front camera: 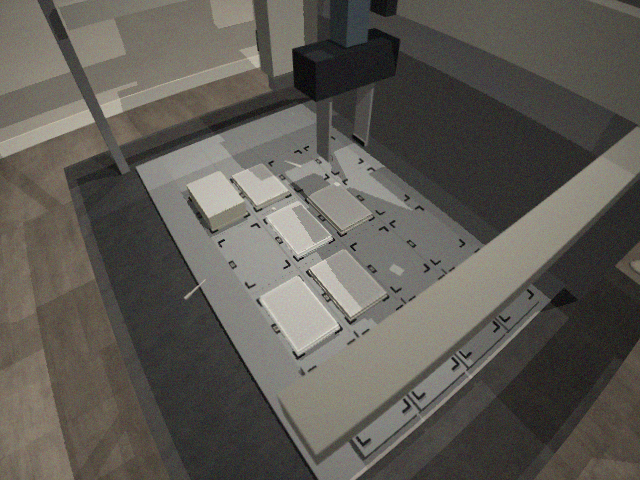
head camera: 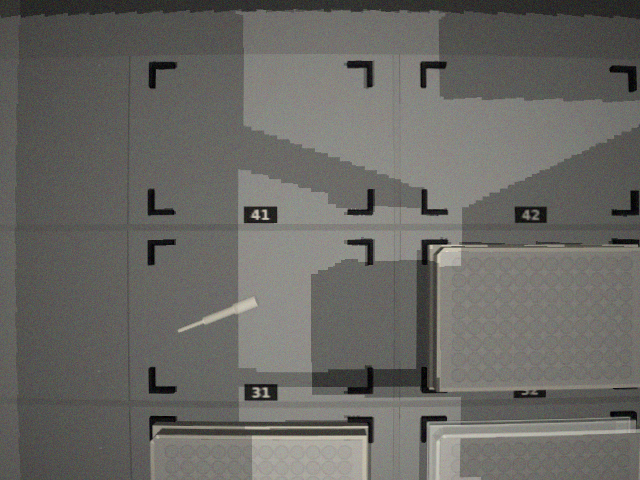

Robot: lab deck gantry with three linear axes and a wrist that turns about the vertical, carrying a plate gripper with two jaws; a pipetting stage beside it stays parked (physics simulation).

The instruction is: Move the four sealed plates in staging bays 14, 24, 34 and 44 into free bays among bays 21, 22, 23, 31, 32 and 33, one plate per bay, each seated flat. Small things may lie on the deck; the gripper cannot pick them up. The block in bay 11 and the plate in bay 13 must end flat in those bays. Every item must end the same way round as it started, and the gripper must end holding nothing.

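Places are measured from the robot's base along level axes (x ahead, y left, z up), in centimetres.
Pixels of known places: gripper, fingertip midpoint: (front camera: 342, 149); robot's base, origin of the base link: (front camera: 190, 198).
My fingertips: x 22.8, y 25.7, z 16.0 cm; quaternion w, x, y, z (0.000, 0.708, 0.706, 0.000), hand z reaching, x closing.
Ahead of a thing's pixels: the offset from my fingertips to its top centre. "spot": to the spot under its first point.
My gripper (front camera: 342, 148) is open and empty, raised over the far part of the deck; its jaws do not show in the head view. Sealed plates lie in bay 21 @(spot: dx -15.1, dy -11.1, dz -14.5 cm) (front camera: 260, 186) (head camera: 258, 459), bay 22 @(spot: dx +0.7, dy -11.0, dz -14.5 cm) (front camera: 298, 228) (head camera: 537, 459), bay 32 @(spot: dx +1.0, dy -0.2, dz -14.5 cm) (front camera: 341, 207) (head camera: 537, 320) and bay 23 @(spot: dx +17.1, dy -11.3, dz -14.5 cm) (front camera: 347, 284), all looking flat. The plate in bay 13 @(spot: dx +17.2, dy -21.9, dz -14.5 cm) (front camera: 298, 315) and the tall block in bay 11 @(spot: dx -13.9, dy -22.1, dz -11.8 cm) (front camera: 216, 200) look flat too. No plates show on the visible parts of the staging bays @(spot: dx +40.1, dy -11.3, dz -14.5 cm) (front camera: 439, 387).
A pipette tip @(spot: dx -18.8, dy +0.1, dz -15.4 cm) (front camera: 293, 163) (head camera: 218, 313) lies in bay 31. A small pale square @(spot: dx +19.3, dy -0.9, dz -15.9 cm) (front camera: 396, 269) lies in bay 33. A small round bit @(spot: dx -8.2, dy -11.8, dz -15.6 cm) (front camera: 273, 208) lies between bays 21 and 22. Another thin tip @(spot: dx +1.1, dy -34.4, dz -15.9 cm) (front camera: 195, 289) is at the deck's left edge. A wide beam (front camera: 454, 310) crosses the foreground.
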